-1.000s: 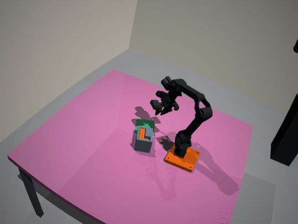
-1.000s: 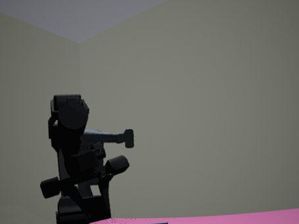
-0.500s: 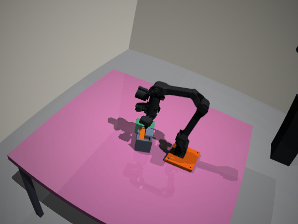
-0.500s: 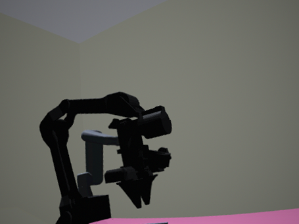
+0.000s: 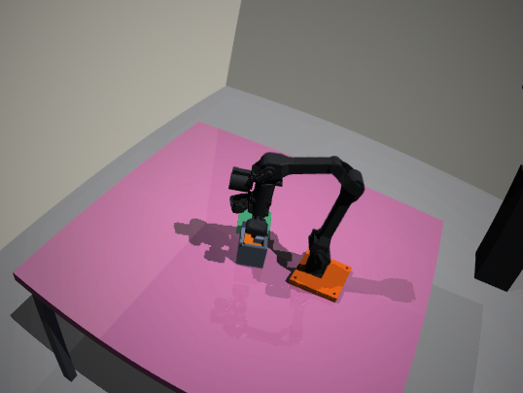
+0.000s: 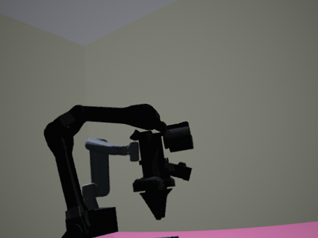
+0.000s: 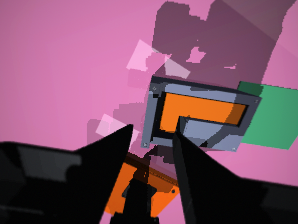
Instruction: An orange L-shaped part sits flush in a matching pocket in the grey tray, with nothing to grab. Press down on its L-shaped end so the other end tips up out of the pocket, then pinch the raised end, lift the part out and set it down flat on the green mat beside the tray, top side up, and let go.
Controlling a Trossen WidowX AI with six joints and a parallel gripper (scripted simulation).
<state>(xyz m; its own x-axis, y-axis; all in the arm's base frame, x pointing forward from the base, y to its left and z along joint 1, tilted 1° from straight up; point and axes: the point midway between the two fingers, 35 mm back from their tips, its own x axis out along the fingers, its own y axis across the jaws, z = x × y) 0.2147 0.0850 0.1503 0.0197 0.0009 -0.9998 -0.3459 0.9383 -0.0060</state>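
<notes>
Right now the orange L-shaped part is 9 cm below my gripper tip, 5 cm to the right of it and 1 cm ahead of it. Also, from my gripper tip: green mat 21 cm to the right, 15 cm below, 7 cm ahead.
</notes>
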